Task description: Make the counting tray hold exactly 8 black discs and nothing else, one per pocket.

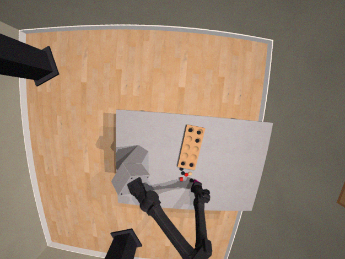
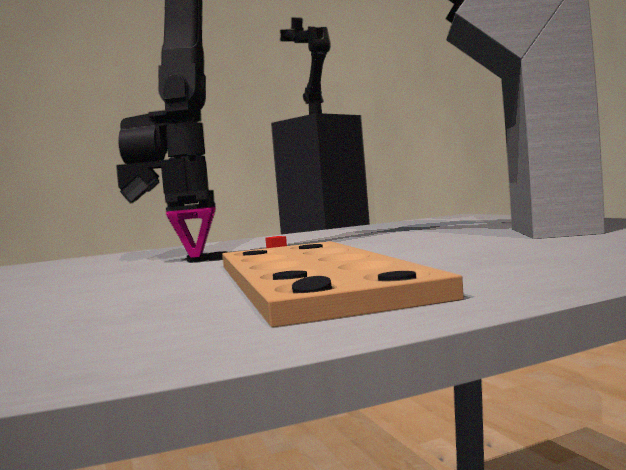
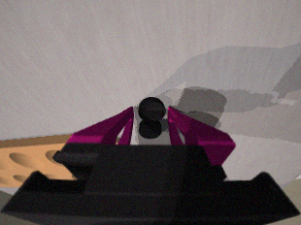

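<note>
My gripper is now 32 cm to the right of the wooden counting tray, 6 cm short of it and 1 cm above it. The rest, counted from my hand: tan disc: 9 cm to the left, 2 cm behind, 1 cm below; red disc: 9 cm to the left, 5 cm behind, 1 cm below; red cube: 10 cm behind, 7 cm to the left.
</note>
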